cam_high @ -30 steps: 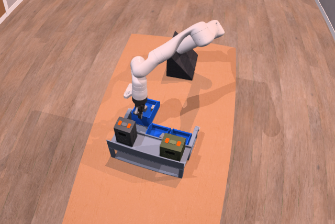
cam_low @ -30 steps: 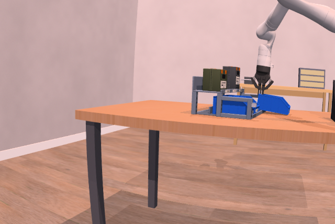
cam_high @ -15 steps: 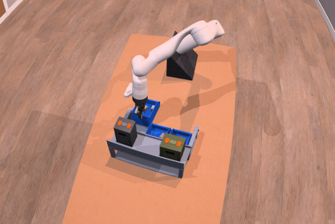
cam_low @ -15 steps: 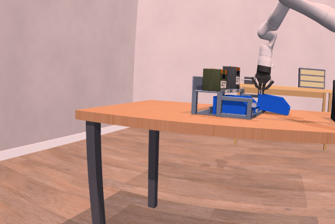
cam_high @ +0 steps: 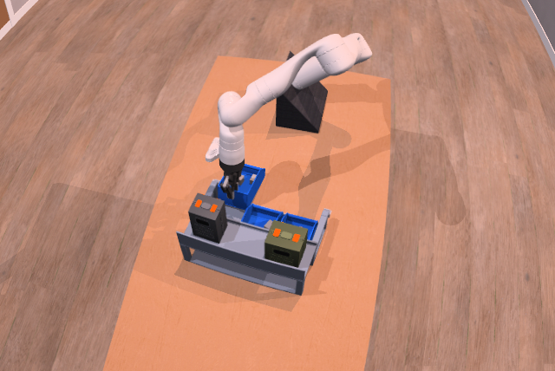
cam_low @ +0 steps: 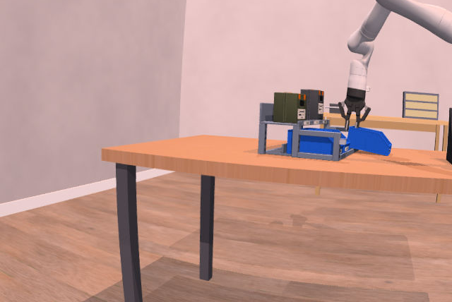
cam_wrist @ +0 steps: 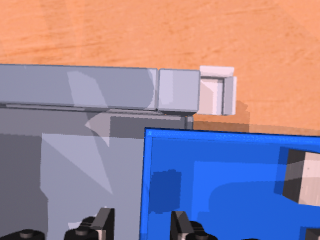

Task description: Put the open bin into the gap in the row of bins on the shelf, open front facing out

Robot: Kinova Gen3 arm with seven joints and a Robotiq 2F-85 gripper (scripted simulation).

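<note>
The grey block is 100 mm behind my hand and 70 mm below it. Round my hand: grey shelf 120 mm ahead, 90 mm to the left, 30 mm below; dark grey box 160 mm ahead, 70 mm above, 40 mm to the right; olive box 210 mm ahead, 190 mm to the left, 60 mm above.
</note>
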